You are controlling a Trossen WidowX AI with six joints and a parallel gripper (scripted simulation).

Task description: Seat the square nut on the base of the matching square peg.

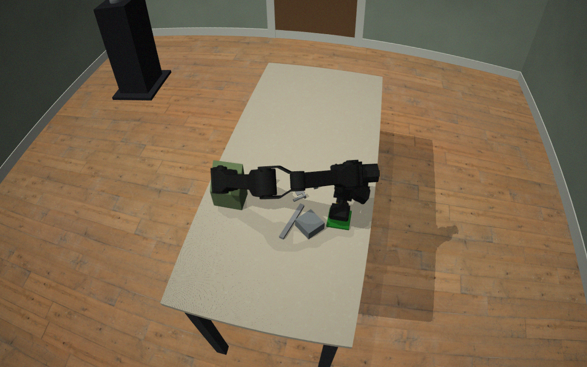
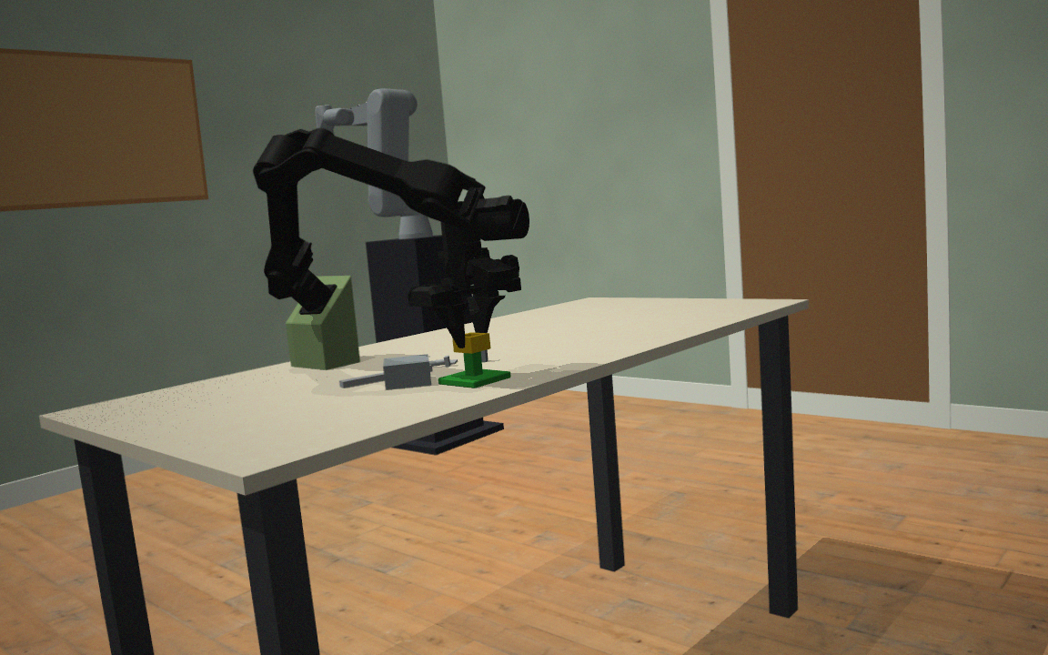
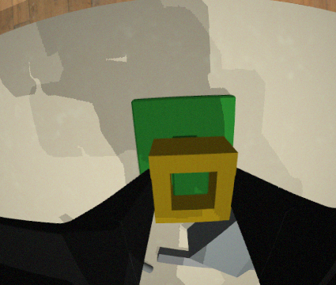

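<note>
The grey block lies 10 cm behind my hand, 5 cm to the right of it and 7 cm below it. Also, from my hand: grey bar: 16 cm behind, 3 cm to the right, 8 cm below; then grey cube: 10 cm behind, 13 cm to the left, 8 cm below; then bolt: 15 cm behind, 7 cm to the left, 8 cm below.
</note>
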